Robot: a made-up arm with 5 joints.
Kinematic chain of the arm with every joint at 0, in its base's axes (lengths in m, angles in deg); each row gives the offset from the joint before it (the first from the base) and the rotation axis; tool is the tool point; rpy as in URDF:
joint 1: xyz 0.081 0 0.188 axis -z
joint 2: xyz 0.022 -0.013 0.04 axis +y
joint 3: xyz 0.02 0 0.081 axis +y
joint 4: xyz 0.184 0 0.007 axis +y
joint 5: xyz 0.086 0.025 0 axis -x
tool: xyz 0 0 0 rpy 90 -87.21 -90
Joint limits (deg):
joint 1: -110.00..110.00
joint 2: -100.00..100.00
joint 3: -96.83..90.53
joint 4: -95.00..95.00
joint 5: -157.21..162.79
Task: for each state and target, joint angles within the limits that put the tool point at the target. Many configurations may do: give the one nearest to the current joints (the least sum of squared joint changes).
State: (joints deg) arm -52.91 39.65 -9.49 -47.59 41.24
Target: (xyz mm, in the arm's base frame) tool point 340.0 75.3 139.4
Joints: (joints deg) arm -13.66 36.46 23.43 -69.14 41.24
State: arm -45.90 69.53 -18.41 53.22 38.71
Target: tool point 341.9 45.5 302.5
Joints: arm -7.30 13.27 -36.03 86.88 38.71
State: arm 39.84 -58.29 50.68 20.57 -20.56
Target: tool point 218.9 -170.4 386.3
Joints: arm 54.16 -54.51 31.78 11.04 -20.56
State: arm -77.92 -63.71 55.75 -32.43 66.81
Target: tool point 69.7 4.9 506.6
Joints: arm -79.58 -85.48 22.00 -37.20 66.81
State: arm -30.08 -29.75 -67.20 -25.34 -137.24
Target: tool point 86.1 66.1 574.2
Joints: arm -75.16 -15.45 -56.34 -21.80 -137.24
